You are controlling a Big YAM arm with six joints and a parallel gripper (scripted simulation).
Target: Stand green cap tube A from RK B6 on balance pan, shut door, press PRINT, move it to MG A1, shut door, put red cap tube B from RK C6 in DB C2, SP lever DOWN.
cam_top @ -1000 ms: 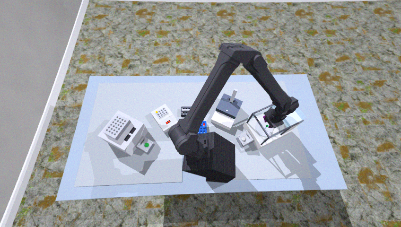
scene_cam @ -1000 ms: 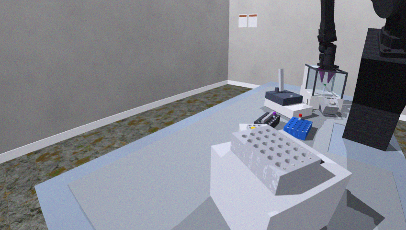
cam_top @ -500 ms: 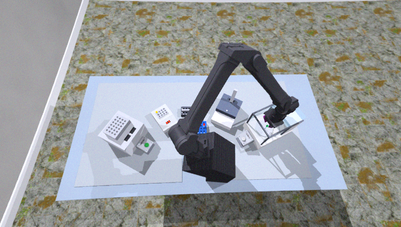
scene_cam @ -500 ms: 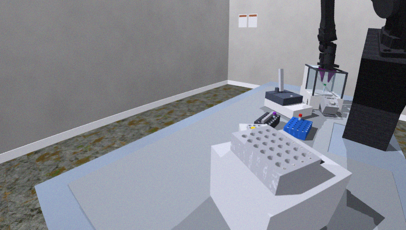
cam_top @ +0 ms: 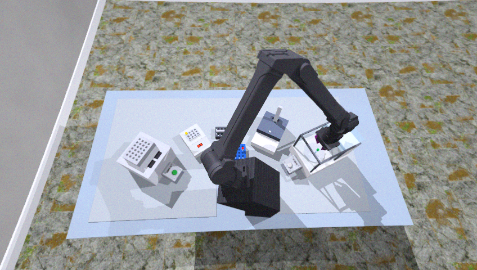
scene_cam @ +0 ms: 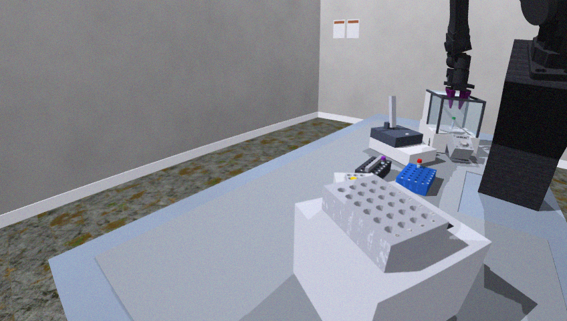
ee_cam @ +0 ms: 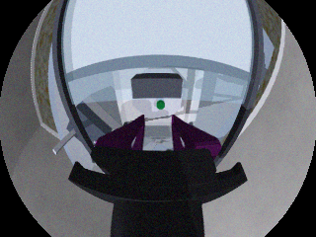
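Right now my hand is 40 mm short of the balance door, 80 mm to the left of it and 40 mm below it. The rest, counted from my hand: white print key (60 mm behind, 140 mm to the left, 100 mm below); then SP lever (200 mm ahead, 180 mm to the left, 30 mm below); then round pan (90 mm below).
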